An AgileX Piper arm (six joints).
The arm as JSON. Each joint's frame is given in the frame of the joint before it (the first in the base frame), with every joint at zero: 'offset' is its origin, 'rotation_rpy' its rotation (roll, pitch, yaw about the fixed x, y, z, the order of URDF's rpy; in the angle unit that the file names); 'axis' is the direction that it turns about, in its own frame. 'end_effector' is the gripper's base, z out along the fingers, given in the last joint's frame.
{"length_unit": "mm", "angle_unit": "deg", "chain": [
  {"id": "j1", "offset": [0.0, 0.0, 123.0], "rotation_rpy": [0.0, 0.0, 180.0], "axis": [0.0, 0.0, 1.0]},
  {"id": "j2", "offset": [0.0, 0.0, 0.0], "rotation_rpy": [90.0, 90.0, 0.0], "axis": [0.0, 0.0, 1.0]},
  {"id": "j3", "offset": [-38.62, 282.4, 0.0], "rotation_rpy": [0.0, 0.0, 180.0], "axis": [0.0, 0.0, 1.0]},
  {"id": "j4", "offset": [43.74, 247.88, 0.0], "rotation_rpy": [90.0, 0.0, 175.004], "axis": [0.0, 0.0, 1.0]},
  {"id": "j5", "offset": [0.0, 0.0, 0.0], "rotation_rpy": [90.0, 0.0, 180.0], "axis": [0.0, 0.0, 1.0]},
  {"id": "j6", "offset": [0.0, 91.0, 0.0], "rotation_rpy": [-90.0, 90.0, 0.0], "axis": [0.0, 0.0, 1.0]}
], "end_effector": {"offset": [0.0, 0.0, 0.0], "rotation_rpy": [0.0, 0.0, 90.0]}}
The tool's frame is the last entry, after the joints.
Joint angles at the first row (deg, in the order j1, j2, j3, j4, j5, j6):
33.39, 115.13, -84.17, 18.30, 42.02, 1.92
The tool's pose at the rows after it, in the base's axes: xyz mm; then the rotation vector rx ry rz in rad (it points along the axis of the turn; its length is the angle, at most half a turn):
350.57, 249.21, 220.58, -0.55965, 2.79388, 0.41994
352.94, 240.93, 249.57, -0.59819, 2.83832, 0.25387
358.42, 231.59, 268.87, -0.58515, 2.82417, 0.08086
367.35, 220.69, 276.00, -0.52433, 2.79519, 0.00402
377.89, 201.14, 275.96, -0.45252, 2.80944, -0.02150
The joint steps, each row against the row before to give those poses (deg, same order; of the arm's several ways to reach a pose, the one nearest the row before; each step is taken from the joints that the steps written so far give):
0.00, -0.28, -7.28, -6.05, 9.82, 2.90
0.00, -0.38, -6.80, -7.33, 11.08, 3.13
0.00, -0.07, -4.44, -7.53, 5.55, 2.67
-1.11, 0.00, -1.42, -3.89, 0.40, 1.92
-2.86, 0.00, 0.00, -0.56, 0.31, 0.20

